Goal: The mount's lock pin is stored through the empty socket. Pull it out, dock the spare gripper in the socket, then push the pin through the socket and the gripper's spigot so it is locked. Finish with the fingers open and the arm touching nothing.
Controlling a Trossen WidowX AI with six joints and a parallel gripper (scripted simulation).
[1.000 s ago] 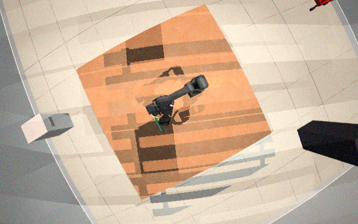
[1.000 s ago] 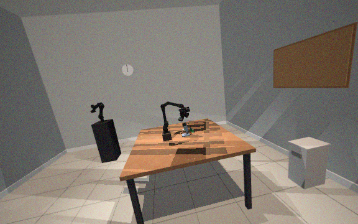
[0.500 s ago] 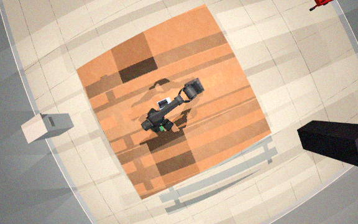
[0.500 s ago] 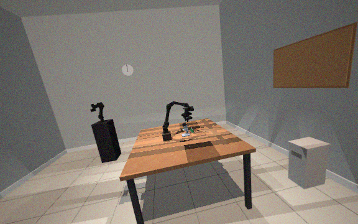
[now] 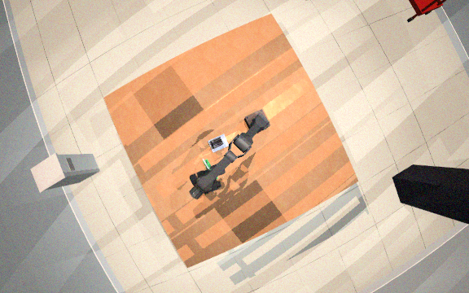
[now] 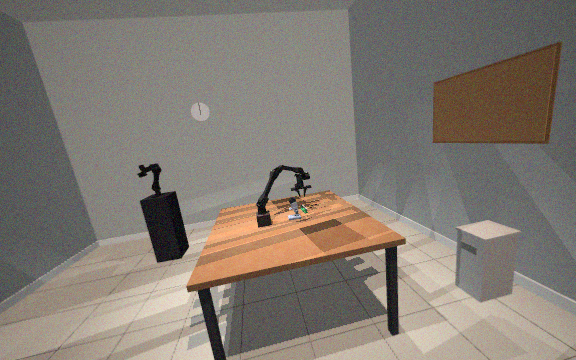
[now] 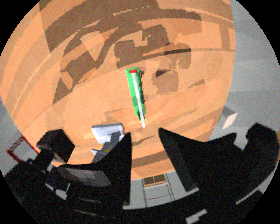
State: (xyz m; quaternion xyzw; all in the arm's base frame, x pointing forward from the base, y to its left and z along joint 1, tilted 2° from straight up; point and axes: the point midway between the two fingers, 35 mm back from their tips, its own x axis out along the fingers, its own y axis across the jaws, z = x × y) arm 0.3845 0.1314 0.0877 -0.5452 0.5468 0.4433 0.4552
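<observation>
Right now my gripper tip is 120 mm above the green part and 10 mm to the right of it. Also, from my gripper tip: grey mount: 120 mm to the right, 100 mm behind, 90 mm below; then spare gripper: 120 mm to the right, 100 mm behind, 10 mm below.
</observation>
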